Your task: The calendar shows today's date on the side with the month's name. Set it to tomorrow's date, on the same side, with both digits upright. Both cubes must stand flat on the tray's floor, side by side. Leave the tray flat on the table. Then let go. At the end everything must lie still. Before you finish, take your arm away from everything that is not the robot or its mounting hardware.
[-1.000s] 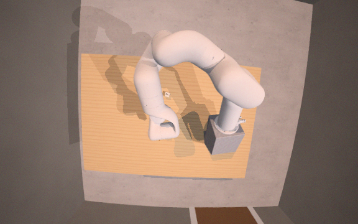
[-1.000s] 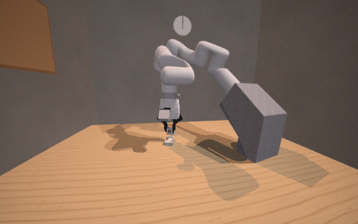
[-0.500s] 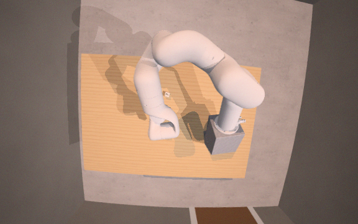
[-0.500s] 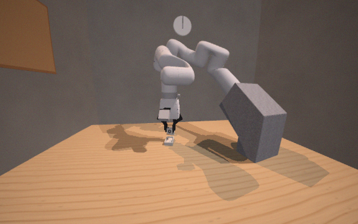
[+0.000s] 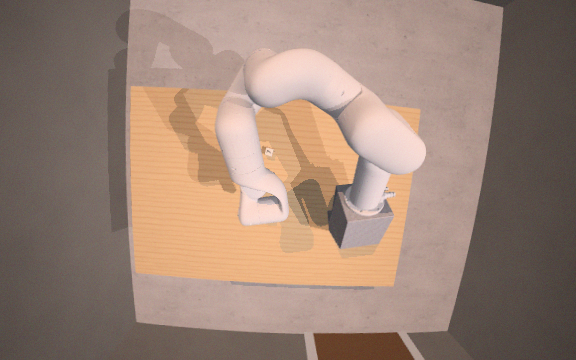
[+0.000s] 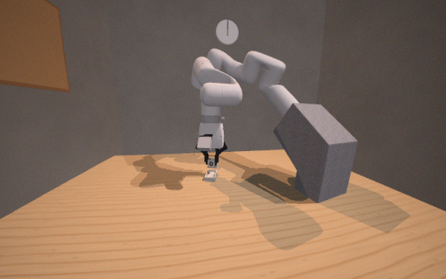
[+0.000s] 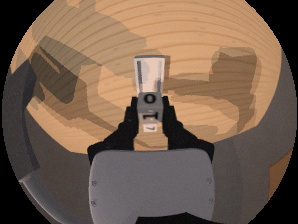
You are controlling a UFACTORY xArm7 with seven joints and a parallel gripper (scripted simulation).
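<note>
Now: hand 6 cm above the white calendar tray, 2 cm to the right of it and 1 cm short of it.
</note>
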